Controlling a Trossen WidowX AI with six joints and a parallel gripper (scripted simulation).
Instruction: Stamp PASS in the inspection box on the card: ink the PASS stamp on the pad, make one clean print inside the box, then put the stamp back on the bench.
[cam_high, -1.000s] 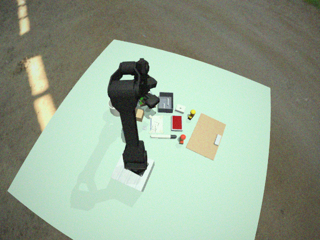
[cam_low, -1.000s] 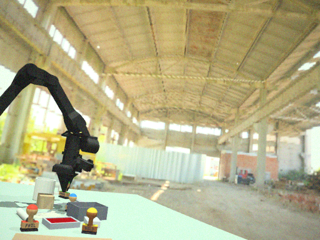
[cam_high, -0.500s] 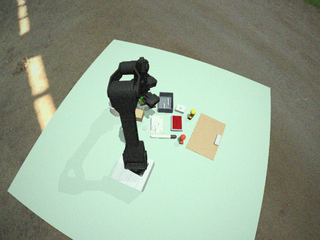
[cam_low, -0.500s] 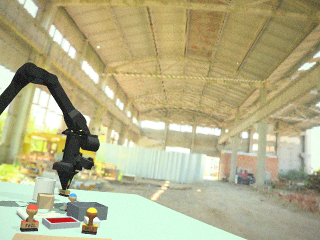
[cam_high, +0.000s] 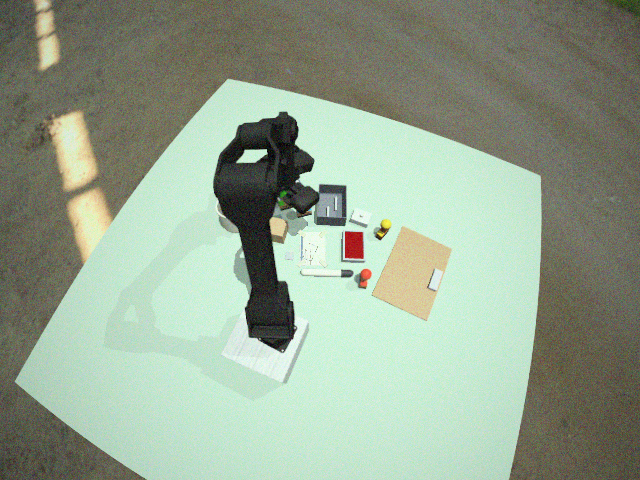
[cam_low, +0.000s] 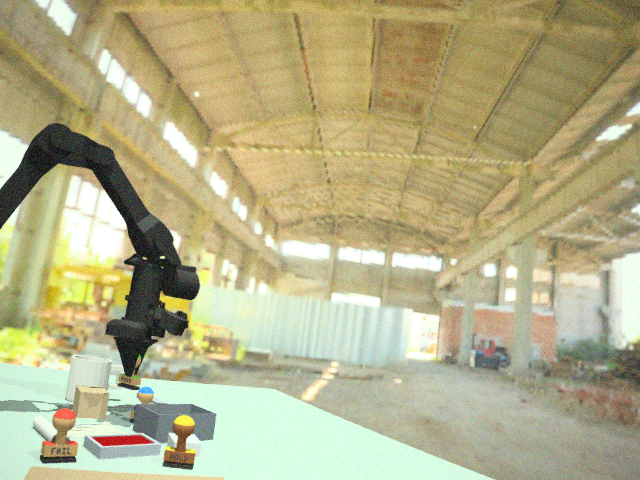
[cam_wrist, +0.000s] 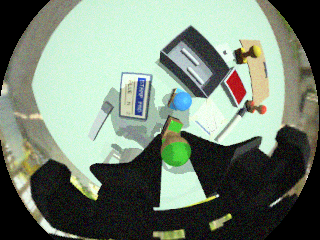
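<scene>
Right now my gripper tip is 20 cm to the left of the red ink pad and 7 cm above it. The rest, counted from my gripper tip: PASS stamp right at my gripper tip; blue-knob stamp 6 cm below, 3 cm to the right, 3 cm ahead; cardboard box 6 cm below, 6 cm behind.
</scene>
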